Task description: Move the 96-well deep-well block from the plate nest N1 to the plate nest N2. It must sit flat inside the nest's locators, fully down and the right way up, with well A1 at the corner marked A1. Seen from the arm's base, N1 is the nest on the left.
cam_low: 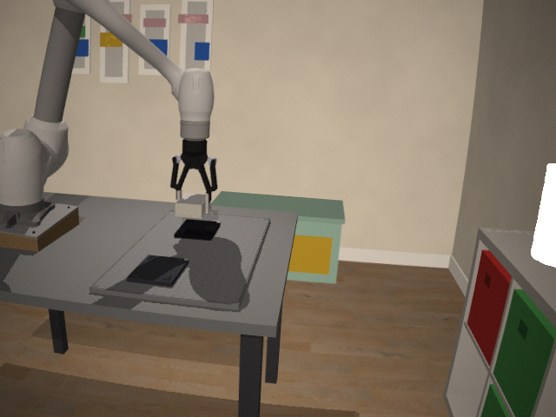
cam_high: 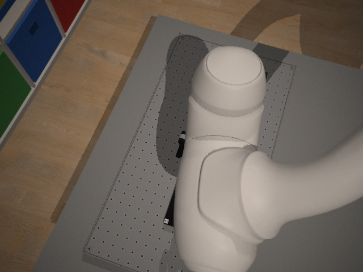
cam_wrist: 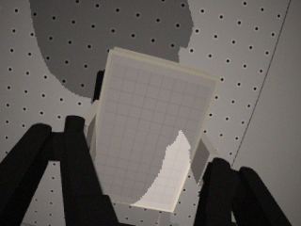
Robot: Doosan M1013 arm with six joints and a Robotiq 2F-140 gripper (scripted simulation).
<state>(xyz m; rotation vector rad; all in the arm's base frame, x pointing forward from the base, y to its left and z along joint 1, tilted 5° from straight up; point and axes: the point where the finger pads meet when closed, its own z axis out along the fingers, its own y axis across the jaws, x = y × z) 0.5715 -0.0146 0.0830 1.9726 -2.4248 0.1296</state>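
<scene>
Now: hand 29 cm to the left of the plate nest N2, 10 cm above it and 8 cm past it. The rest, counted from my hand: black plate nest N1 (10 cm below, 5 cm to the left, 1 cm ahead); then cream 96-well deep-well block (1 cm below).
</scene>
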